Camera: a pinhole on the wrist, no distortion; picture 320 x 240 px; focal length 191.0 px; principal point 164.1 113.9 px. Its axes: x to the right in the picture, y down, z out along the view. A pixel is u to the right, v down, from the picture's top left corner.
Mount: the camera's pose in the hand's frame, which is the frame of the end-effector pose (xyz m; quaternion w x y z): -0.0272 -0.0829 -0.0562 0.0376 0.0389 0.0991 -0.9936
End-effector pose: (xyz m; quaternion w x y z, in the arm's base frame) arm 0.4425 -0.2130 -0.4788 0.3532 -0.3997 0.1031 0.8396
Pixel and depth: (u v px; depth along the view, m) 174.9 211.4 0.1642
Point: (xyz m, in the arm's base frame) 0.5419 -0.0496 -0.3691
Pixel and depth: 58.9 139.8 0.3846
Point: 0.3100 0.1616 -0.3611
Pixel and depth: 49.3 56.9 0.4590
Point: 0.1051 0.1087 -0.3363
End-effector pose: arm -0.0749 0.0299 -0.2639 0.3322 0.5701 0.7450 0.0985
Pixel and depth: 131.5 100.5 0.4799
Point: 0.0716 -0.0990 -0.6685
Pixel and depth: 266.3 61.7 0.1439
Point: -0.0693 -0.1229 -0.3253
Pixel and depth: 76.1 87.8 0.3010
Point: -0.0029 0.0181 -0.5419
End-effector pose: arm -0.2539 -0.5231 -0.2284 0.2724 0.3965 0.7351 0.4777
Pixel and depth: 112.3 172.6 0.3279
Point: -0.1601 -0.4164 -0.5504
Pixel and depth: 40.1 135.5 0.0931
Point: -0.2738 -0.5064 -0.3429
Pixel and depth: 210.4 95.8 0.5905
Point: 0.2165 -0.4877 -0.5722
